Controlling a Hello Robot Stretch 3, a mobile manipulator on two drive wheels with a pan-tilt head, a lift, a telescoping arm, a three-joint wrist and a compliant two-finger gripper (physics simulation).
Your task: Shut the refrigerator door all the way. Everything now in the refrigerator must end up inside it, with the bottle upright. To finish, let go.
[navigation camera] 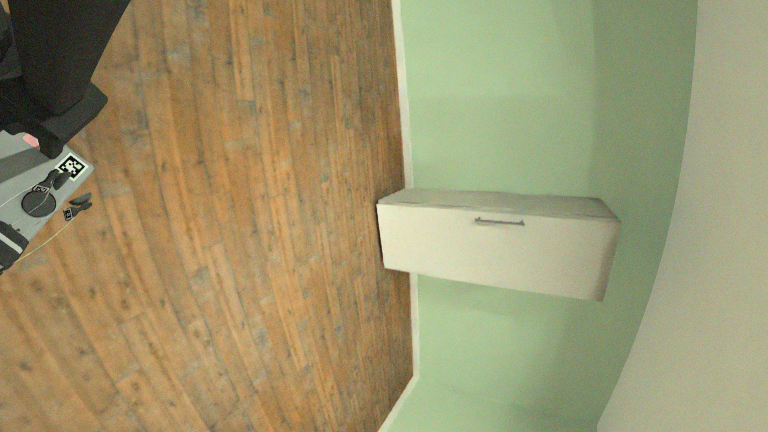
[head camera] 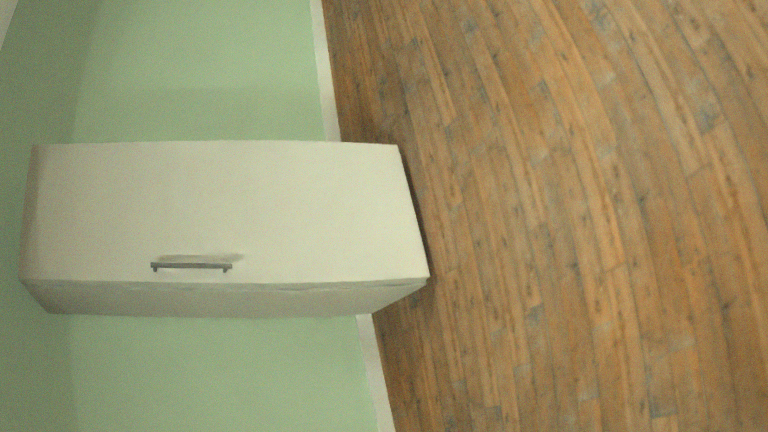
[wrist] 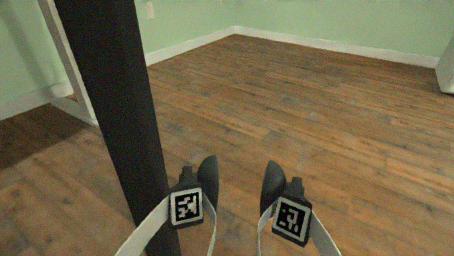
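Observation:
The white refrigerator stands against the green wall, seen sideways. Its broad front door shows a grey bar handle near one long edge. The door lies flat along the body with a thin, uneven seam; I cannot tell whether it is fully shut. The bottle and the other contents are hidden. My gripper is open and empty, over the floor and well away from the refrigerator. The gripper does not show in the head view.
Wooden floor lies between me and the refrigerator. My black mast crosses the wrist view's left side, with a white frame behind it. A white object shows at that view's right edge.

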